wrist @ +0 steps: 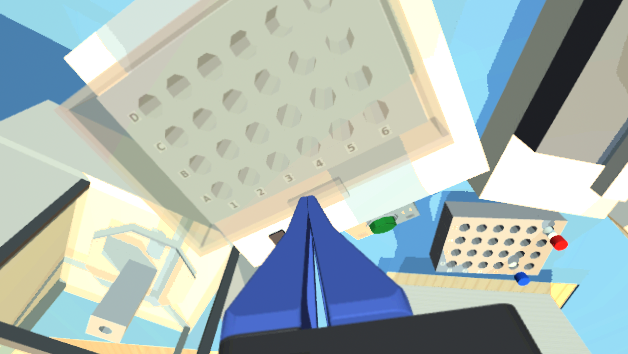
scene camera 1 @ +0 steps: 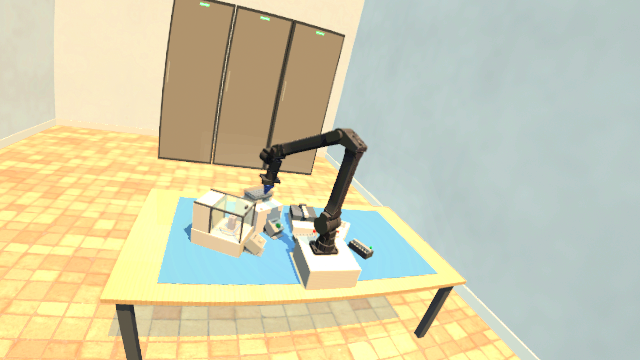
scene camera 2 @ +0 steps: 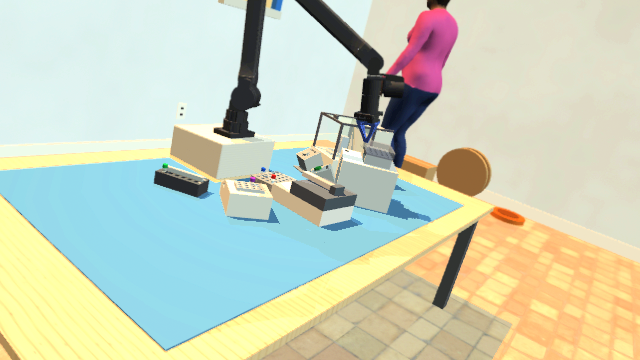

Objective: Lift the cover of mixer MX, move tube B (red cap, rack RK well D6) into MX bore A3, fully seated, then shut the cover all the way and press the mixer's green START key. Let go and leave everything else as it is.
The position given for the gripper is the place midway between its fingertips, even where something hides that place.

The gripper (scene camera 2: pixel 365 142) grips a clear mixer cover (wrist: pixel 220 123).
